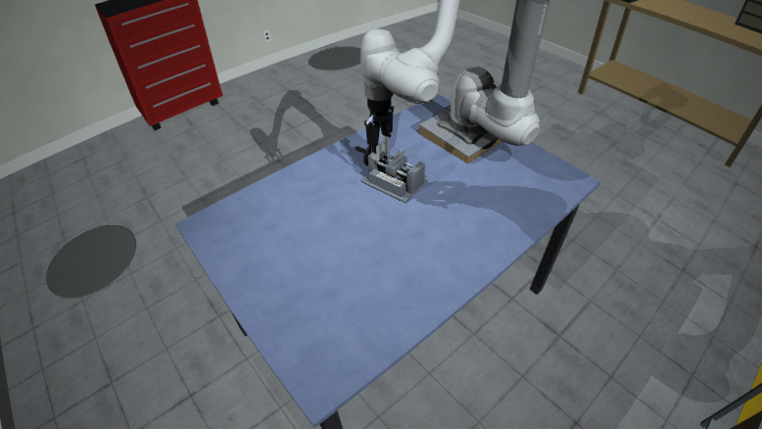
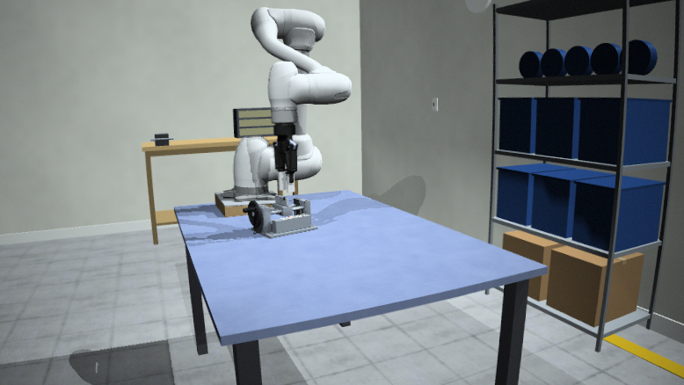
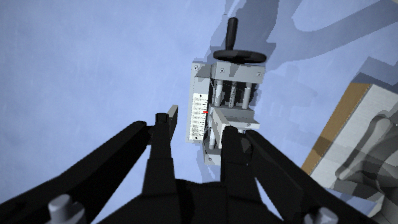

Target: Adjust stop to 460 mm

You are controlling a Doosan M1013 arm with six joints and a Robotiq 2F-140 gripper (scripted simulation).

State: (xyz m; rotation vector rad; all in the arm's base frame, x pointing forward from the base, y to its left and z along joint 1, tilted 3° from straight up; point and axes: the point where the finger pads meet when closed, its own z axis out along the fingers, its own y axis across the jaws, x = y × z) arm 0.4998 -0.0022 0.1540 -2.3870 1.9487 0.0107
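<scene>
The black handwheel is 12 cm to the right of my hand, 9 cm below it and 3 cm behind it. The rest, counted from my hand: grey stop block 10 cm below, 6 cm behind, 1 cm to the left.
</scene>
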